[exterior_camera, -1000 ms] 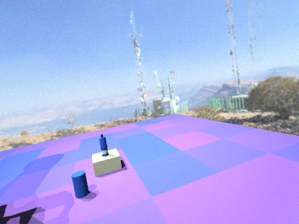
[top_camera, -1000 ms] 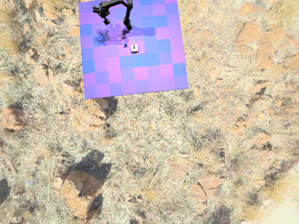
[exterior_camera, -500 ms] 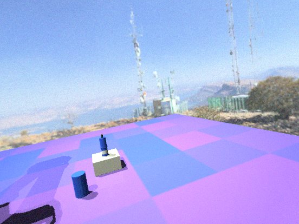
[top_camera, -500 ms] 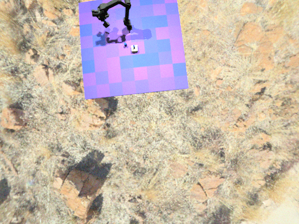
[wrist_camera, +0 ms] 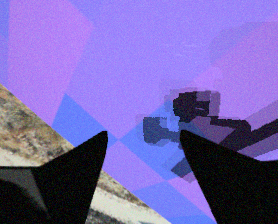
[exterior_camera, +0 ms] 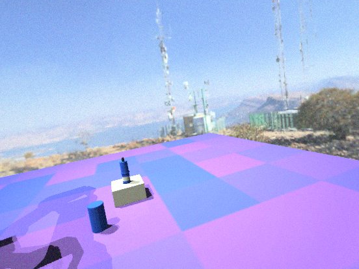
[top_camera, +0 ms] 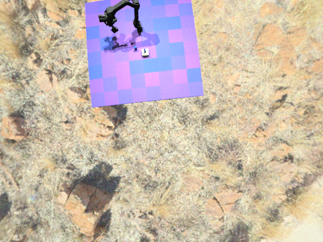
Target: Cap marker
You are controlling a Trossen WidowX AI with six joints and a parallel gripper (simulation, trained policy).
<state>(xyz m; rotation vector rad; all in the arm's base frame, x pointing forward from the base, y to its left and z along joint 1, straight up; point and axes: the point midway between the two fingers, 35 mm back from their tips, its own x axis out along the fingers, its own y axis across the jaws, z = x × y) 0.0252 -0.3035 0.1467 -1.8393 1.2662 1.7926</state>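
The blue cap lies 21 cm ahead of my gripper tip, 25 cm to the left of it and 9 cm below it. Also, from my gripper tip: cream holder block 28 cm ahead, 36 cm to the left, 10 cm below.
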